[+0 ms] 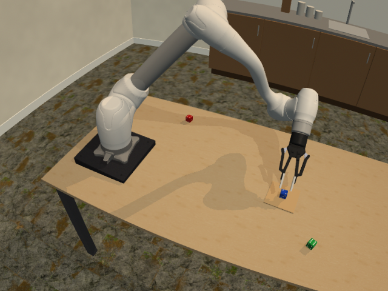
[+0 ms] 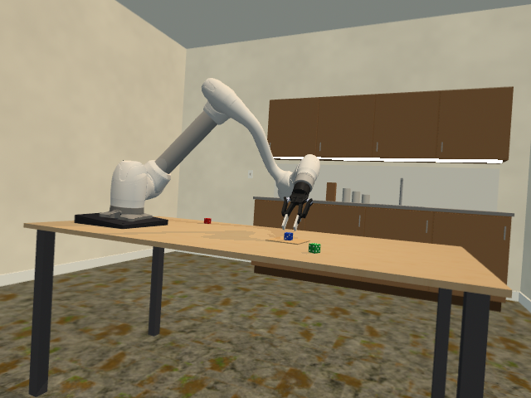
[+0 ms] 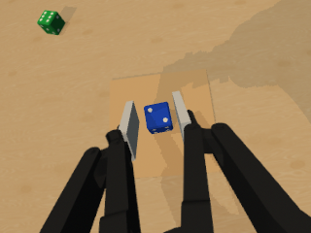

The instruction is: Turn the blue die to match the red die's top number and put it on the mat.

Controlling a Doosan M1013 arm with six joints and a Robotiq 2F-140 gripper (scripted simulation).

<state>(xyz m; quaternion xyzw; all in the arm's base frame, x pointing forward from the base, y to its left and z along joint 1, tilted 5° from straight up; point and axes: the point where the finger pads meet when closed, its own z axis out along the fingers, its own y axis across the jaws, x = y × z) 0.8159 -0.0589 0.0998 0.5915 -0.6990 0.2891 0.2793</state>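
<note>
Now: the blue die 2 cm to the right of my hand and 6 cm below it. Round my hand: green die: 13 cm ahead, 25 cm to the right, 6 cm below; then red die: 54 cm behind, 41 cm to the left, 6 cm below; then mat: 2 cm to the right, 7 cm below.
</note>
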